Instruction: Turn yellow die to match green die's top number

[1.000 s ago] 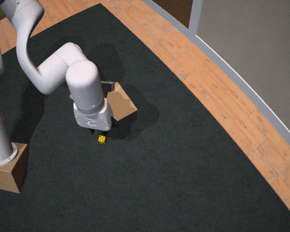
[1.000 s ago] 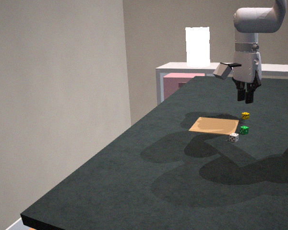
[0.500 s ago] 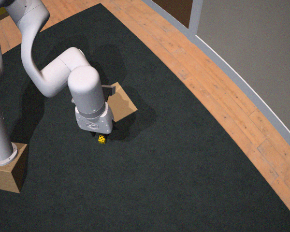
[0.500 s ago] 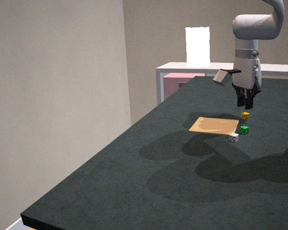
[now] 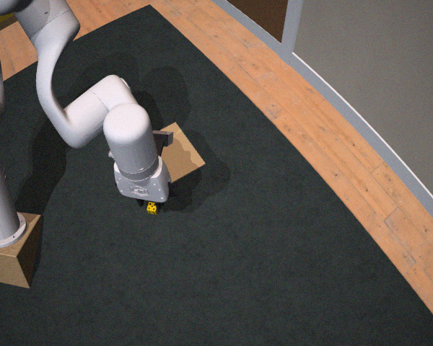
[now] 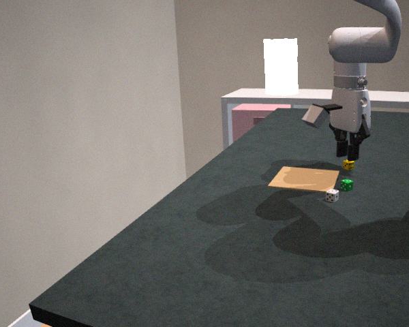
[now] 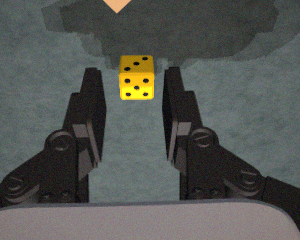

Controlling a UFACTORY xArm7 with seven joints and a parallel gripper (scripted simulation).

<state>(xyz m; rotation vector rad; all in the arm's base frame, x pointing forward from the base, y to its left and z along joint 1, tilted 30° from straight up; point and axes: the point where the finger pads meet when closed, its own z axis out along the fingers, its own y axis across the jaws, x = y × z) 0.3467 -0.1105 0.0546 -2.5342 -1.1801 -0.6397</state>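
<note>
Right now the yellow die is 10 mm to the right of my hand and 40 mm below it. Round my hand: white die (10 mm behind, 200 mm to the left, 40 mm below); then green die (30 mm behind, 140 mm to the left, 40 mm below); then tan mat (70 mm ahead, 110 mm to the left, 50 mm below).
</note>
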